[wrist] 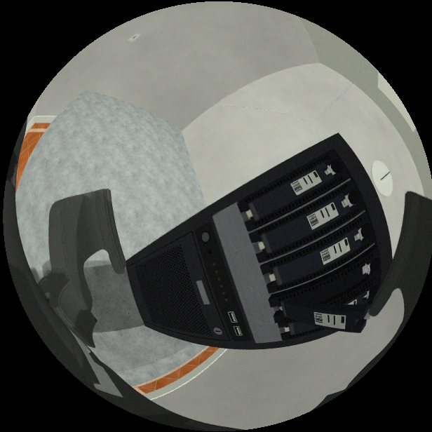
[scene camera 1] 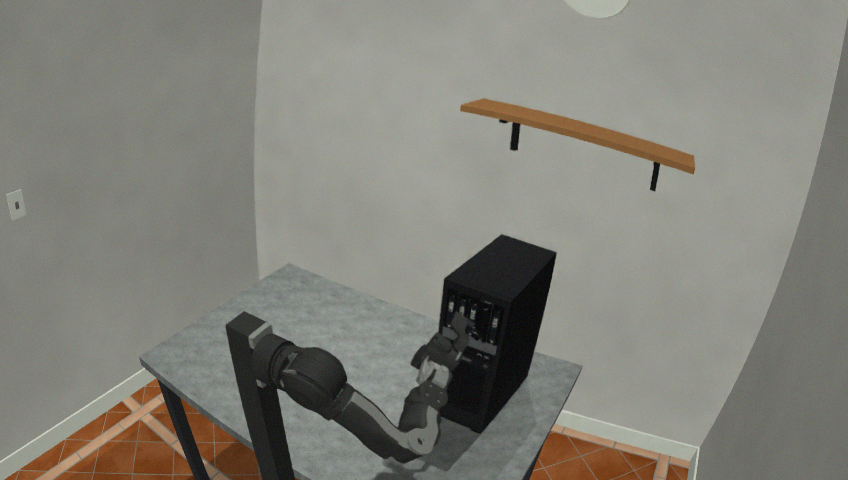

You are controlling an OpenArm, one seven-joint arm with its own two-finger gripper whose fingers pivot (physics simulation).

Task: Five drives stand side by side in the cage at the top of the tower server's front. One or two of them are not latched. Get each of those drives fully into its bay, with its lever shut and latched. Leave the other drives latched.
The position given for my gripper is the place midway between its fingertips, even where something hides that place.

Note:
In view: my gripper (scene camera 1: 445,339), a drive (wrist: 331,288) and a black tower server (scene camera 1: 513,274).
My gripper also shows in the wrist view (wrist: 232,254). The black tower server is seen too in the wrist view (wrist: 181,282).

